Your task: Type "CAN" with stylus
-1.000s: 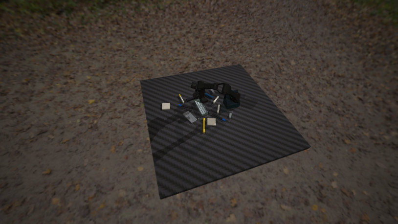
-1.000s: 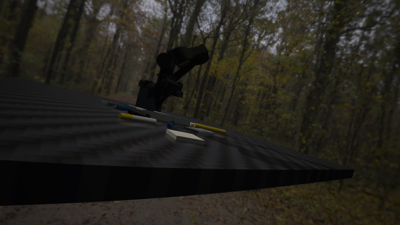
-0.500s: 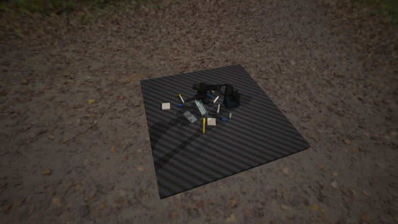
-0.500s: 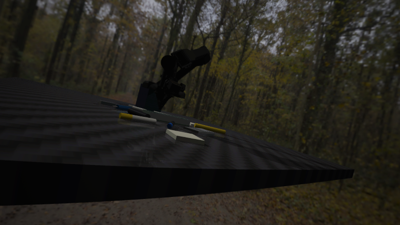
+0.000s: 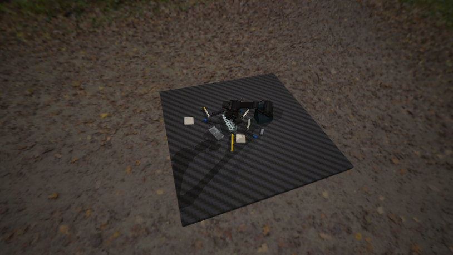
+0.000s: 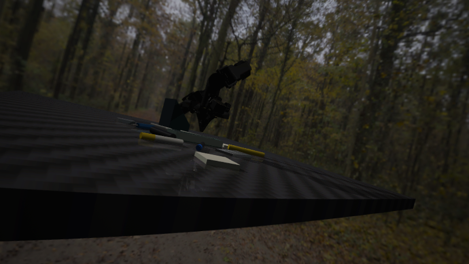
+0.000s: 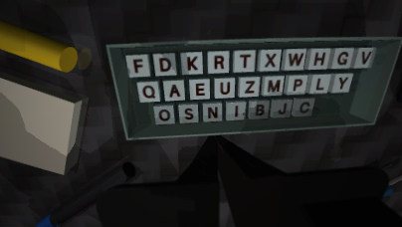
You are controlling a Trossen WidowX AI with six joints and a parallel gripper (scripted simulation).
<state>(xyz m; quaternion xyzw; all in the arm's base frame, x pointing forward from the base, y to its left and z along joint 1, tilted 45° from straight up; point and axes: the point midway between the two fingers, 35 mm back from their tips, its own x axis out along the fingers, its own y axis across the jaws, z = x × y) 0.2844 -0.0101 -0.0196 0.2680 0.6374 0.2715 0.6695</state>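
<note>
My gripper tip is 20 cm to the left of the blue stylus, 10 cm past it and 3 cm above it. Round my gripper tip: grey slab: 17 cm ahead, 4 cm to the left, 4 cm below; dark cylinder: 18 cm to the right, 7 cm ahead, 3 cm below; yellow pencil: 18 cm to the left, 9 cm ahead, 3 cm below.
</note>
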